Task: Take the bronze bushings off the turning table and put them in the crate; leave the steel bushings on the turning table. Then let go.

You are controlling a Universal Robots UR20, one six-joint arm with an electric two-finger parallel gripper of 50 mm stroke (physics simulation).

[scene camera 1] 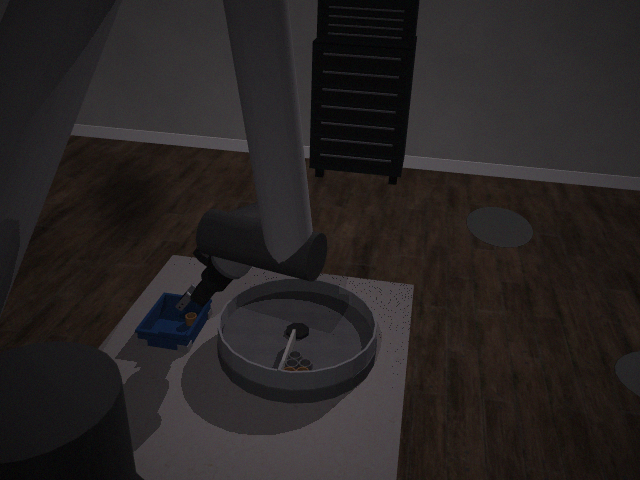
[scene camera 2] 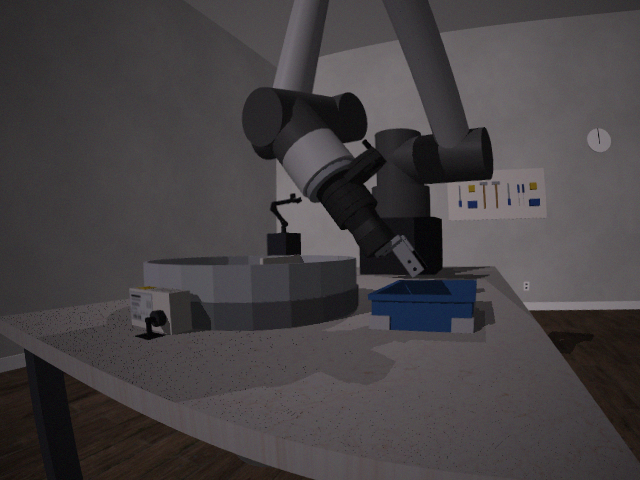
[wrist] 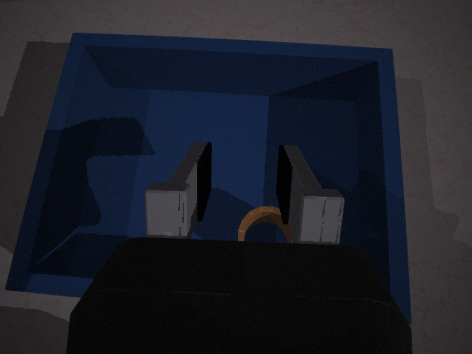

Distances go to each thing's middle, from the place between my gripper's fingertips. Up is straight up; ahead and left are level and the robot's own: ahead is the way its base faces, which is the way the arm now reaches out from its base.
Now: the blue crate (scene camera 2: 411, 305) 20 mm behind my hand, 10 mm to the left of it and 50 mm below it. Round my hand: turning table (scene camera 1: 335, 328): 50 mm ahead, 330 mm to the right, 30 mm below.
